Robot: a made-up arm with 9 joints. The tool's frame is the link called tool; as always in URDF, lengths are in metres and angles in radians.
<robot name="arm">
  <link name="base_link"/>
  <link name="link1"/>
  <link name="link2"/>
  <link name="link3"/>
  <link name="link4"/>
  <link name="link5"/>
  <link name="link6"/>
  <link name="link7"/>
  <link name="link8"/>
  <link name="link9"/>
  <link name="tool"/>
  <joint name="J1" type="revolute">
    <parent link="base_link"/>
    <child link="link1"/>
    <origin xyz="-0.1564 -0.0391 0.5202" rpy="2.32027 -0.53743 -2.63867"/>
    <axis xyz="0 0 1"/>
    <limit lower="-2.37" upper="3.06"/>
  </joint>
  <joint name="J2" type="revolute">
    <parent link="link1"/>
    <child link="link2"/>
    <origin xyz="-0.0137 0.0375 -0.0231" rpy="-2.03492 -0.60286 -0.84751"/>
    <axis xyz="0 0 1"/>
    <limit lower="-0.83" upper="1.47"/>
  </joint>
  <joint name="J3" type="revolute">
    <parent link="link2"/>
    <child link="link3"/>
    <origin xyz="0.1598 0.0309 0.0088" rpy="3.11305 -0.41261 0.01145"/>
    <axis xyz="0 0 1"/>
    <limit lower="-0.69" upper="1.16"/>
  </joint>
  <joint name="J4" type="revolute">
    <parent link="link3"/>
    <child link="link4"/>
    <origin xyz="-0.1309 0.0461 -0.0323" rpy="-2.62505 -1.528 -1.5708"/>
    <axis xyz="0 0 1"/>
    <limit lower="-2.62" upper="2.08"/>
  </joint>
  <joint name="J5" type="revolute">
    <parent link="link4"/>
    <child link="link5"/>
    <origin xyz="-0.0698 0.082 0.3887" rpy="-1.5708 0 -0.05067"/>
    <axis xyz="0 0 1"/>
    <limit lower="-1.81" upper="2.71"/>
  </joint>
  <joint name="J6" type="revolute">
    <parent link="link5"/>
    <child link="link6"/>
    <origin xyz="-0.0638 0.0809 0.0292" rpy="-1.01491 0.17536 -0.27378"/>
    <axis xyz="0 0 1"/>
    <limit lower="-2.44" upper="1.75"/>
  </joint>
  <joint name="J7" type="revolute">
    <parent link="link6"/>
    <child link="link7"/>
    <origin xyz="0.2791 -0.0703 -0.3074" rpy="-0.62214 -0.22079 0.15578"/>
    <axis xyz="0 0 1"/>
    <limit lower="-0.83" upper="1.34"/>
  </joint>
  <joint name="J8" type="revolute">
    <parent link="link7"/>
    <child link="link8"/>
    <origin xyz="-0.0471 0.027 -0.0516" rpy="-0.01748 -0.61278 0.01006"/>
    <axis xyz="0 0 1"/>
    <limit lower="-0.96" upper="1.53"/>
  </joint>
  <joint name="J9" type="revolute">
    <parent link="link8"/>
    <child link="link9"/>
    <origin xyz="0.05 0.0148 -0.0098" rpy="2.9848 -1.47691 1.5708"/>
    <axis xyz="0 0 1"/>
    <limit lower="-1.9" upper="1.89"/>
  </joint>
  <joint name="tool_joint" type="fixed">
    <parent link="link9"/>
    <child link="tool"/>
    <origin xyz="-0.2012 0.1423 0.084" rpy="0.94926 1.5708 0"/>
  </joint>
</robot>
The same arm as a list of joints. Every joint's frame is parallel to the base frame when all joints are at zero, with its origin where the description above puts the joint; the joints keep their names.
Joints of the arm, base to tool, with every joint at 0 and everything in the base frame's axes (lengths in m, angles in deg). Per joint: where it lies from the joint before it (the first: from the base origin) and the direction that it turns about. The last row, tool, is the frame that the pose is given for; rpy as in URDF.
J1: axis -0.658412 0.473309 -0.585211 origin -0.1564 -0.0391 0.5202
J2: axis -0.38819 -0.209394 0.897476 origin 0.0255 0.0239 0.0301
J3: axis 0.029499 0.037199 -0.998872 origin -0.1137 -0.0988 -0.0624
J4: axis -y origin 0.0899 0.1035 0.0388
J5: axis +x origin 0.0784 -0.3887 0.0739
J6: axis 0.519603 0.792904 -0.318302 origin 0.0292 0.0809 0.0638
J7: axis +y origin -0.1496 -0.3566 -0.1667
J8: axis 0.092603 0.817928 0.567819 origin -0.0180 -0.0516 0.0512
J9: axis -x origin -0.0233 0.0205 -0.0430
tool: origin -0.0840 -0.0807 -0.2328 rpy 0.00 0.00 0.00
Joint limits (deg, base to tool): -135.79..175.33 -47.56..84.22 -39.53..66.46 -150.11..119.18 -103.71..155.27 -139.80..100.27 -47.56..76.78 -55.00..87.66 -108.86..108.29

